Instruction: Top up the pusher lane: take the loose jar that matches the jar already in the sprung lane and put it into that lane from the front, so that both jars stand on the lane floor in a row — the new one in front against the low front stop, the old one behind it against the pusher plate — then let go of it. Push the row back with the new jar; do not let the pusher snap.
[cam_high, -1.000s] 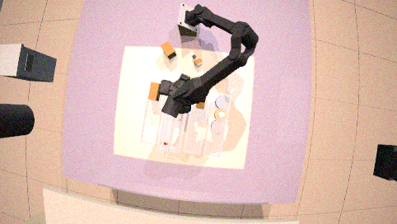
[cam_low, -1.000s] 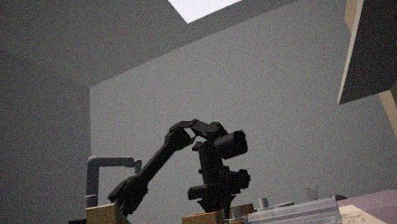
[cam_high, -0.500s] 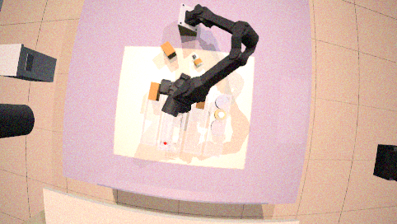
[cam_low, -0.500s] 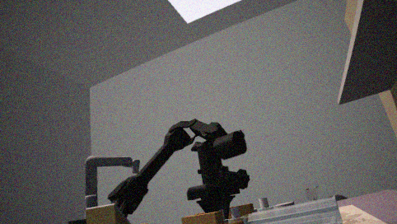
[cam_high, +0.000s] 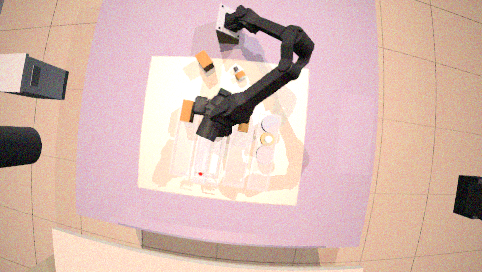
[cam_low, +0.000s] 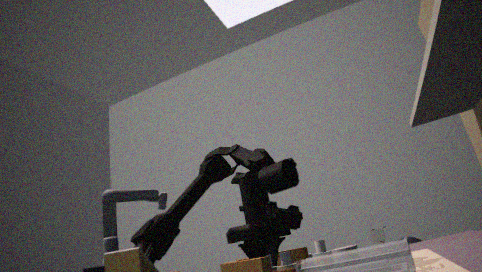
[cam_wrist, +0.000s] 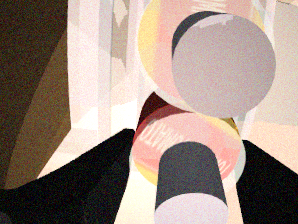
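Right now my gripper tip is 16 cm past the small bottle, 4 cm to the right of it and 1 cm above it. Round my gripper tip: red mark (22 cm ahead, 6 cm to the right, 4 cm above); then clear lane (15 cm ahead, 4 cm to the right, 1 cm below).
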